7 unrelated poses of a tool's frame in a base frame.
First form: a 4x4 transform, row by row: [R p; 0 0 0 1], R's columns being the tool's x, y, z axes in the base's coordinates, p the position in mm. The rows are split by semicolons.
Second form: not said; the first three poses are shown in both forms.
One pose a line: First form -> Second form
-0.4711 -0.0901 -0.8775 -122.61; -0.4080 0.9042 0.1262 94.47; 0.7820 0.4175 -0.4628 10.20; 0 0 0 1 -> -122.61 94.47 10.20 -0.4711 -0.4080 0.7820 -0.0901 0.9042 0.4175
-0.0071 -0.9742 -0.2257 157.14; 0.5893 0.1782 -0.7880 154.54; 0.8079 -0.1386 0.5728 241.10; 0 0 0 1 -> 157.14 154.54 241.10 -0.0071 0.5893 0.8079 -0.9742 0.1782 -0.1386
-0.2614 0.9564 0.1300 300.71; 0.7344 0.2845 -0.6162 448.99; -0.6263 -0.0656 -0.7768 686.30; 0 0 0 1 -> 300.71 448.99 686.30 -0.2614 0.7344 -0.6263 0.9564 0.2845 -0.0656
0.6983 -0.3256 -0.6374 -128.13; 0.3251 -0.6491 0.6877 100.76; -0.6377 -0.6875 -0.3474 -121.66; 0 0 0 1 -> -128.13 100.76 -121.66 0.6983 0.3251 -0.6377 -0.3256 -0.6491 -0.6875
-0.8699 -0.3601 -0.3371 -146.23; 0.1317 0.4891 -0.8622 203.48; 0.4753 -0.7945 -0.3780 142.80; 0 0 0 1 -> -146.23 203.48 142.80 -0.8699 0.1317 0.4753 -0.3601 0.4891 -0.7945
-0.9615 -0.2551 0.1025 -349.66; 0.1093 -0.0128 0.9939 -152.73; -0.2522 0.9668 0.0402 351.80; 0 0 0 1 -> -349.66 -152.73 351.80 -0.9615 0.1093 -0.2522 -0.2551 -0.0128 0.9668
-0.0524 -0.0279 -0.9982 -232.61; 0.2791 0.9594 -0.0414 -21.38; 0.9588 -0.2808 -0.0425 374.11; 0 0 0 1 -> -232.61 -21.38 374.11 -0.0524 0.2791 0.9588 -0.0279 0.9594 -0.2808
